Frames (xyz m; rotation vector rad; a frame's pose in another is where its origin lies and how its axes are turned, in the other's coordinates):
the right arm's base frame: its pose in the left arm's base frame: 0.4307 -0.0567 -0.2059 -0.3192 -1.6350 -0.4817
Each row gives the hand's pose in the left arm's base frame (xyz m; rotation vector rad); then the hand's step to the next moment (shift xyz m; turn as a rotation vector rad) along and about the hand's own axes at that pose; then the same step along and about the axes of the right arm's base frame.
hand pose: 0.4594 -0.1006 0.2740 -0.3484 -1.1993 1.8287
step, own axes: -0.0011 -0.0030 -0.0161 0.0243 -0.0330 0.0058
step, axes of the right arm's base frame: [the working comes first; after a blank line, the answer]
step, axes of the left arm's base frame: 0.0125 0.0090 -0.0056 0.0000 0.0203 0.0361

-0.0078 0.0131 -0.0061 0.0343 0.0221 0.0073
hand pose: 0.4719 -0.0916 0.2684 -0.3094 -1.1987 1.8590
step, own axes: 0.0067 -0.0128 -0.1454 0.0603 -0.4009 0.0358
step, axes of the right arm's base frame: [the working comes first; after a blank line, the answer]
step, axes of the left arm's base frame: 0.0915 0.0962 -0.0610 0.1579 0.0850 0.3654

-0.0786 0.1198 -0.0285 0.3360 0.1941 -0.1228
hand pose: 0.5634 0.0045 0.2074 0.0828 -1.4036 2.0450
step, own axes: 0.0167 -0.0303 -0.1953 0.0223 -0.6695 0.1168
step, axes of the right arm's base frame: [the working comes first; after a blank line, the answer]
step, axes of the left arm's base frame: 0.0613 0.1814 -0.0518 0.3085 0.0563 0.6034

-0.0719 0.1808 0.0386 0.5551 0.2699 -0.2853
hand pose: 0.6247 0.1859 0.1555 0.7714 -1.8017 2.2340
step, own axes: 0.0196 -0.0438 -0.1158 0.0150 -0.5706 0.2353
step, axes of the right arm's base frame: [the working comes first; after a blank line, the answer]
step, axes of the left arm's base frame: -0.0305 0.1174 0.0315 0.3050 -0.0801 0.5308

0.0265 0.0917 0.0813 0.4935 0.1406 -0.3432
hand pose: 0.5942 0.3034 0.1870 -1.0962 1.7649 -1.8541
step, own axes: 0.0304 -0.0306 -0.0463 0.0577 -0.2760 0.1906
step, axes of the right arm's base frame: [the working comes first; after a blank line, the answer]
step, axes of the left arm's base frame: -0.0454 0.0146 0.0415 0.1714 -0.1270 0.2652

0.0457 -0.0038 0.0436 0.2505 0.0035 -0.2304
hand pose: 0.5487 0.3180 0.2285 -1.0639 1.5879 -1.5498
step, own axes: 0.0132 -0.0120 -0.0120 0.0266 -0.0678 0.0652
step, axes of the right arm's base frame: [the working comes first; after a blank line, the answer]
step, axes of the left arm's base frame: -0.0154 -0.0059 0.0138 0.0529 -0.0506 0.0648

0.0160 -0.0108 0.0095 0.0613 -0.0109 -0.0754
